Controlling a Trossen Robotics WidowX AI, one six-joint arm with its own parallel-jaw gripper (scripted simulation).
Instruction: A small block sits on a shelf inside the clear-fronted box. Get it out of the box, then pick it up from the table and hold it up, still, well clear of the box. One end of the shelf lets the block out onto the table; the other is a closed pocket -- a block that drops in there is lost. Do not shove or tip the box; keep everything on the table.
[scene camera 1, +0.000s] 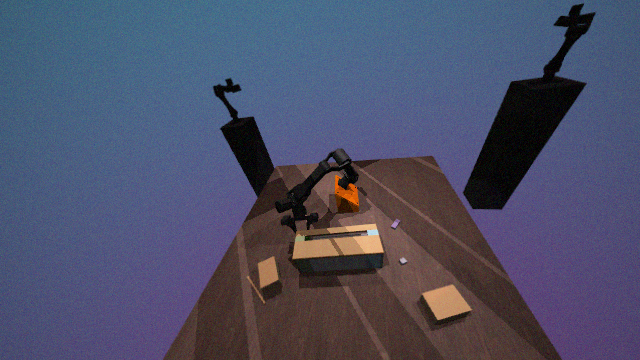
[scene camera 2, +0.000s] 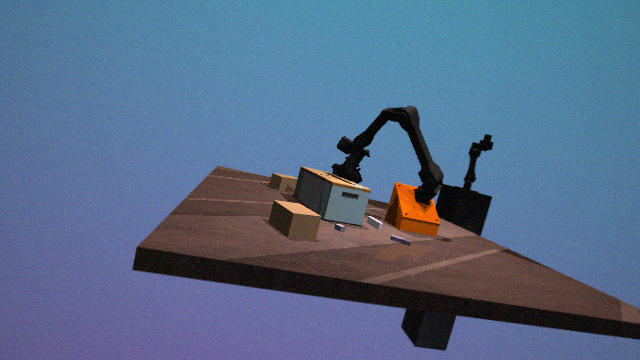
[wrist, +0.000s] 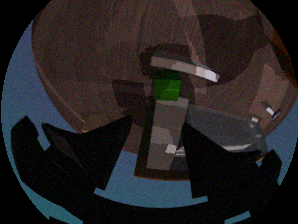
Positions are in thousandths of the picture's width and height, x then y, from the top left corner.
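Gripper, mine (wrist: 529, 551): 10 cm from the lens. Green block (wrist: 562, 373): 11 cm from the lens. Marked spots on the green block and a box (wrist: 542, 703): 15 cm apart. Box: 20 cm from the lens.
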